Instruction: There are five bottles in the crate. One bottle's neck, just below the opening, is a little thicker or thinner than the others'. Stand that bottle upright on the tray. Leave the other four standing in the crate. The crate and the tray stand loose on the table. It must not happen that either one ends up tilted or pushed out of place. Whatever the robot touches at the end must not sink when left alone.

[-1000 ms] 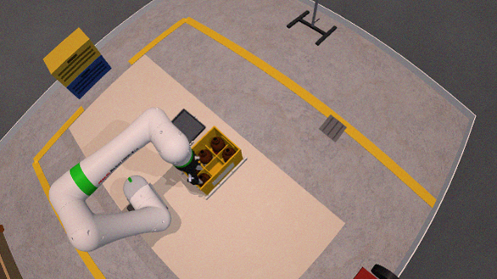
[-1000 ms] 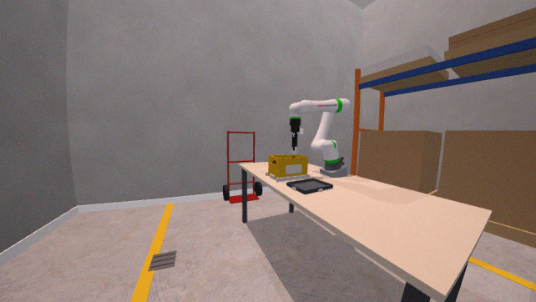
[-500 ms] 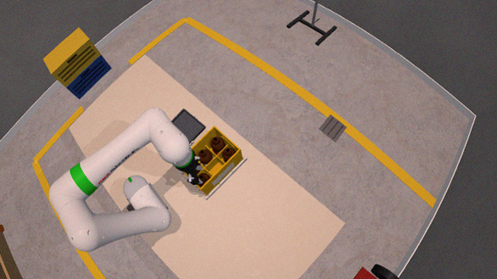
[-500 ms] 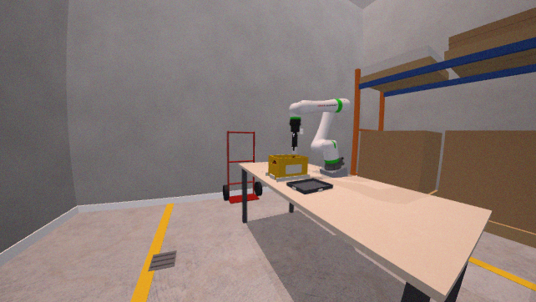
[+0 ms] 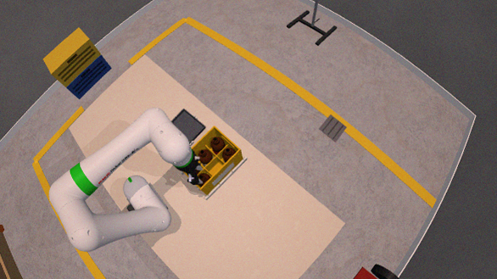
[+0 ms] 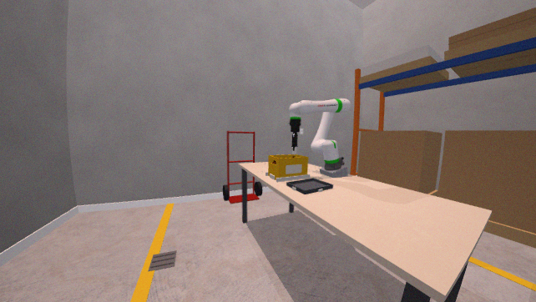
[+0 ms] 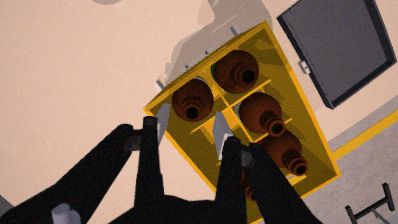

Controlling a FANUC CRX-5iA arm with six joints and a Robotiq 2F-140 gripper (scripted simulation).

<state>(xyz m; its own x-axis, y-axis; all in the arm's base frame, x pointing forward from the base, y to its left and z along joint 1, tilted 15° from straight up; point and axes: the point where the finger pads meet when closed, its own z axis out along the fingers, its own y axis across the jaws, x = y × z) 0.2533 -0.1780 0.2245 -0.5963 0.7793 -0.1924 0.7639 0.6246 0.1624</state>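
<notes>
Right now my hand is 10 cm short of the yellow crate, 3 cm to the right of it and 13 cm above it. Round my hand: dark tray (13 cm ahead, 32 cm to the left, 20 cm below); then brown bottle (10 cm ahead, 7 cm to the left, 13 cm below).
</notes>
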